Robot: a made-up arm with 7 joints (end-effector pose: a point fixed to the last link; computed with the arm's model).
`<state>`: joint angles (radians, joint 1 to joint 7).
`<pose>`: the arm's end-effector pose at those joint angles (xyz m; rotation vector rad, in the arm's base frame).
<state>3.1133 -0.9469 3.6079 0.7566 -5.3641 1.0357 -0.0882</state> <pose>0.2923 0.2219 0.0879 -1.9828 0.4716 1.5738</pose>
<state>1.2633 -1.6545 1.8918 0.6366 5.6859 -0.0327 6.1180</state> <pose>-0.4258 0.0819 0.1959 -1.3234 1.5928 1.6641</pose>
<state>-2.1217 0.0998 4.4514 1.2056 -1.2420 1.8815 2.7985</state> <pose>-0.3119 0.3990 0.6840 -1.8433 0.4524 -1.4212</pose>
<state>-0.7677 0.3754 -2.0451 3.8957 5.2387 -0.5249 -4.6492</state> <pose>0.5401 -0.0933 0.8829 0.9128 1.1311 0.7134</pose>
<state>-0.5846 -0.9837 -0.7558 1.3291 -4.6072 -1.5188 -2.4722</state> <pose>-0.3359 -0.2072 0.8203 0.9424 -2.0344 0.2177</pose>
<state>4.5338 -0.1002 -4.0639 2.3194 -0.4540 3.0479 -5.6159</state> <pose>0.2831 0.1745 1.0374 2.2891 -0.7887 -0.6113</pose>
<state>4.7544 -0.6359 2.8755 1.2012 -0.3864 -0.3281 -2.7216</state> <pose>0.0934 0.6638 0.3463 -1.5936 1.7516 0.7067</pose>
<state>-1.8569 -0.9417 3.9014 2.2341 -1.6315 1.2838 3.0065</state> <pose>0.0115 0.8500 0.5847 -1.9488 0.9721 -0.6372</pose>
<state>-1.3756 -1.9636 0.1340 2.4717 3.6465 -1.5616 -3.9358</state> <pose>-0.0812 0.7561 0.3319 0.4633 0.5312 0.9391</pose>
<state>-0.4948 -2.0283 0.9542 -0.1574 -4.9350 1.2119 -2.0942</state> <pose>0.1419 0.0013 0.4322 1.8099 1.6248 0.7699</pose>
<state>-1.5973 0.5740 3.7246 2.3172 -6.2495 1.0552 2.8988</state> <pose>-0.2157 -0.1563 1.2144 -1.4954 0.3559 1.3034</pose>
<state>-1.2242 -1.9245 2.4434 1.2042 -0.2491 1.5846 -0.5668</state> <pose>0.2940 0.2048 -0.0686 0.5249 0.6189 -1.1041</pose>
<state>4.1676 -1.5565 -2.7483 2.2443 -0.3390 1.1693 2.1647</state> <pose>0.2715 0.7277 0.0023 2.4789 -1.0995 -0.1353</pose>
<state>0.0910 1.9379 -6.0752 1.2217 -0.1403 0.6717 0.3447</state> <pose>0.0671 0.1253 -0.2562 2.3678 0.0163 -1.9457</pose>
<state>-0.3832 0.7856 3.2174 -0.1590 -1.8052 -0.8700 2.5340</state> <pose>-0.1056 -0.0524 0.3646 -1.0100 -2.4912 1.1631</pose>
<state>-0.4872 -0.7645 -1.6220 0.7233 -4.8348 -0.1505 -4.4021</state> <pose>-0.3179 -0.3446 0.3775 2.2226 0.5623 -0.2301</pose>
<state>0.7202 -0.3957 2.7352 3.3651 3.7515 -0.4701 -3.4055</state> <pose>-0.1442 -0.2319 1.1848 0.4260 -0.5400 0.6403</pose>
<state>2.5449 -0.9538 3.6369 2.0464 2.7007 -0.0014 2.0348</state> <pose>0.7703 -0.2749 0.4134 1.9110 1.0351 1.1933</pose>
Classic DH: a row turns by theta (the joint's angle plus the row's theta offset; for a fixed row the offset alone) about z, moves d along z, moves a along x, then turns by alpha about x. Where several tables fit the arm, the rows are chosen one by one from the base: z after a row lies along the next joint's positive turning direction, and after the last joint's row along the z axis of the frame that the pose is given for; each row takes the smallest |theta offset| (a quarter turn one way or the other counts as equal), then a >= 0, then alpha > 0; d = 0 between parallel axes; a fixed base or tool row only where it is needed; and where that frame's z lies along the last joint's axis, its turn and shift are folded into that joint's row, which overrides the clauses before.
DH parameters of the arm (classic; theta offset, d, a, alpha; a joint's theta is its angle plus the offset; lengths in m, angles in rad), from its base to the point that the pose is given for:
joint 1: 0 0.377 0 -1.5708
joint 2: 0 0 0 1.5708
joint 3: 0 0.3876 0.0448 1.5708
joint 4: 0 0 0.0999 1.5708
joint 5: 0 0.4417 0 1.5708
joint 6: 0 0 0.0535 -1.5708
joint 7: 0 0.0682 0 0

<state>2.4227 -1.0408 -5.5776 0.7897 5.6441 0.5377 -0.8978</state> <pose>-0.2966 -0.1746 0.7463 1.3843 -1.6753 -2.0035</pose>
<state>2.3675 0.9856 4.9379 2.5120 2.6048 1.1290 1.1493</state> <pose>-0.3947 0.7107 0.8049 -1.6428 -0.3822 1.6931</pose>
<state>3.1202 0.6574 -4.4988 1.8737 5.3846 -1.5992 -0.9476</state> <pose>-0.2945 -0.3456 0.9611 -0.3105 0.3247 0.5338</pose>
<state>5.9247 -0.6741 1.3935 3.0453 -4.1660 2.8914 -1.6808</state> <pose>-0.5241 0.1519 0.9505 2.2093 -2.1053 0.7070</pose>
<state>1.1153 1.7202 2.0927 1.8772 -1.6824 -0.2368 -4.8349</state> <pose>-0.0590 0.7673 0.5831 -0.8927 -0.2302 0.7051</pose>
